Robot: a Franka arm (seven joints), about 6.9 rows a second.
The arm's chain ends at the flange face. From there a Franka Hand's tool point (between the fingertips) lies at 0.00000 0.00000 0.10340 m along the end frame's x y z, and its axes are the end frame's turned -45 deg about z.
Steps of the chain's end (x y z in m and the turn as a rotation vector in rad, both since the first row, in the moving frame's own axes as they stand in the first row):
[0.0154 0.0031 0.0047 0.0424 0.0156 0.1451]
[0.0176 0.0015 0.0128 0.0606 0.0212 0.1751]
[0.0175 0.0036 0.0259 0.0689 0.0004 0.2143]
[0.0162 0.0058 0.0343 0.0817 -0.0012 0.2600]
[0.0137 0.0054 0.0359 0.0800 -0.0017 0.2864]
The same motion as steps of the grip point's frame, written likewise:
[0.0131 0.0114 0.0046 0.0190 0.0410 0.1451]
[0.0176 0.0112 0.0126 0.0279 0.0578 0.1751]
[0.0154 0.0105 0.0257 0.0484 0.0490 0.2143]
[0.0140 0.0103 0.0340 0.0586 0.0569 0.2600]
[0.0124 0.0084 0.0356 0.0578 0.0554 0.2864]

